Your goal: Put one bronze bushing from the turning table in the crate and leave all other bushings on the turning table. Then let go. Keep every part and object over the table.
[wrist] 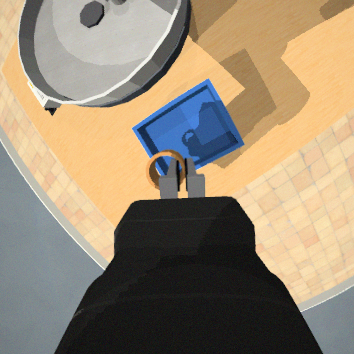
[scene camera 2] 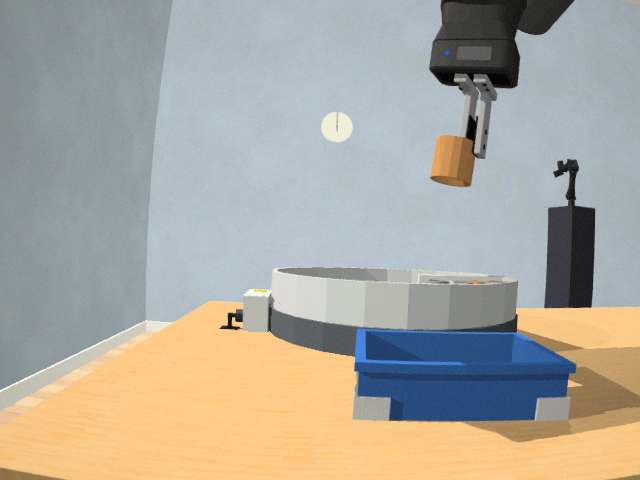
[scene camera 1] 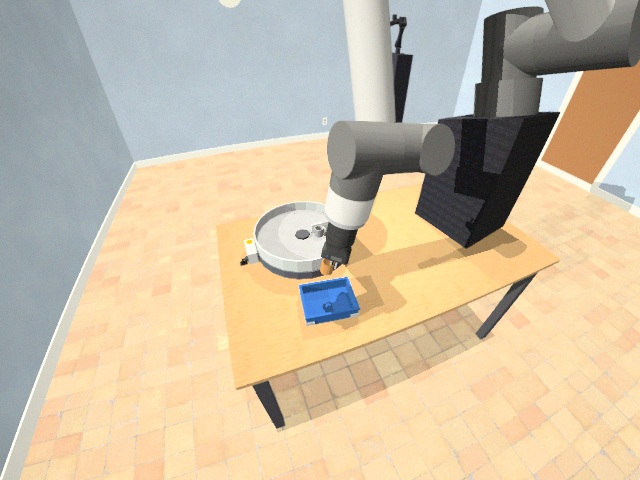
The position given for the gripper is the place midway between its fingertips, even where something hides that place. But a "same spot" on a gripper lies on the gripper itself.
The gripper shows in the wrist view (181,168), in scene camera 2 and in scene camera 1. One and the same spot on the gripper: (scene camera 1: 337,248) is (scene camera 2: 474,16). The same spot on a blue crate: (scene camera 2: 402,375) is (scene camera 1: 316,318).
